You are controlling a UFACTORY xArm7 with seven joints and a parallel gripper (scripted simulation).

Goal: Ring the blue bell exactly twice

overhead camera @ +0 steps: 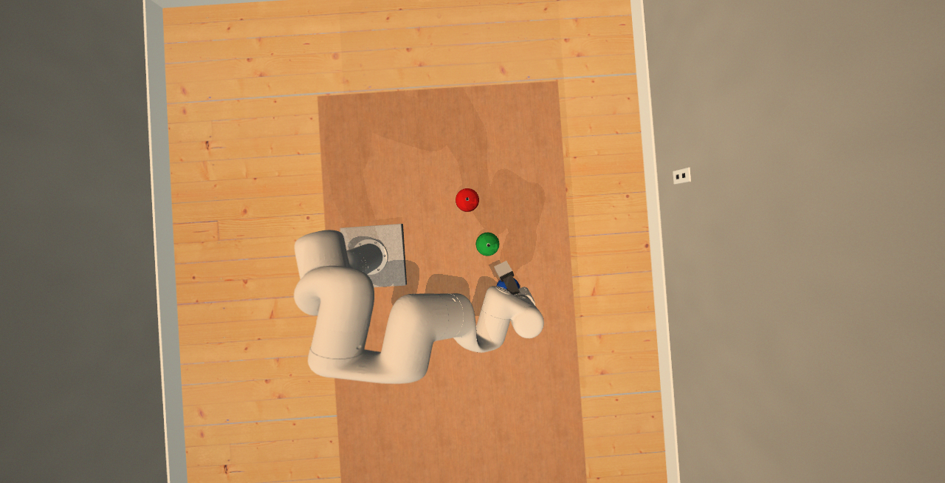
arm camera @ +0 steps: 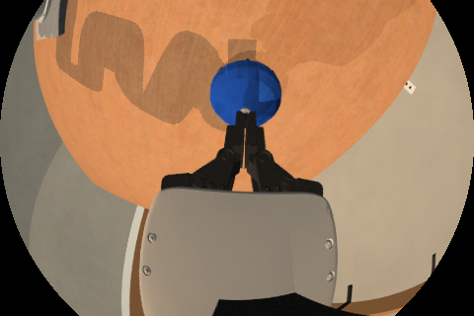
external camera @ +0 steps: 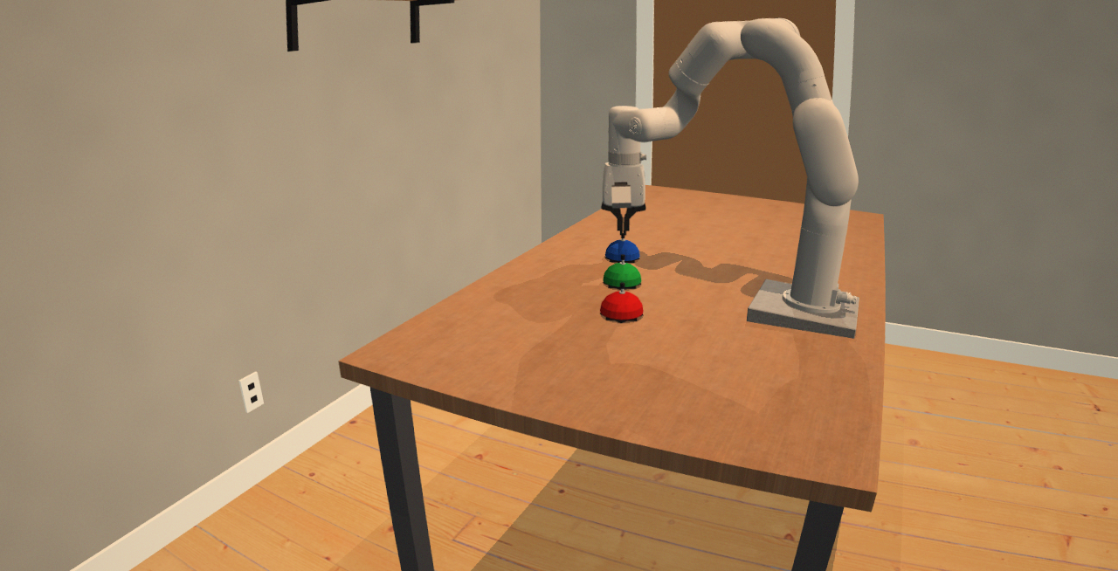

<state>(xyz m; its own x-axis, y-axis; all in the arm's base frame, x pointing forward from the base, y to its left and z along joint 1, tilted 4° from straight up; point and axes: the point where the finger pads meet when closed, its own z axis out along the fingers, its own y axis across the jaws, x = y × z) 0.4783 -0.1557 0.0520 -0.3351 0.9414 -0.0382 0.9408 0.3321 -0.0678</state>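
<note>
My hand is 40 mm above the blue bell. Round my hand: red bell 330 mm to the left, 120 mm behind, 40 mm below; then green bell 160 mm to the left, 60 mm behind, 40 mm below.
</note>
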